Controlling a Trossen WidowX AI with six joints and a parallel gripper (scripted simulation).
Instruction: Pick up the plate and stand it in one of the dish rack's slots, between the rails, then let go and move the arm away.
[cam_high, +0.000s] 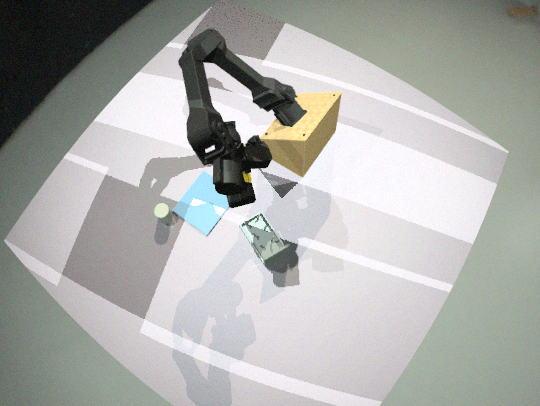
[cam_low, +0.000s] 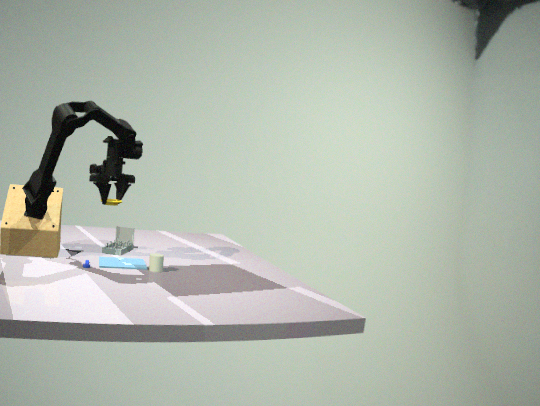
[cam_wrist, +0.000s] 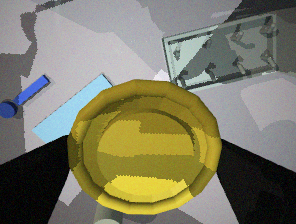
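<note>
My gripper tip is now 20 mm short of the dish rack, 100 mm to the right of it and 160 mm above it. Round my gripper tip: light blue mat (60 mm ahead, 90 mm to the right, 180 mm below); blue spoon (50 mm behind, 160 mm to the right, 180 mm below); yellow plate (10 mm above).
</note>
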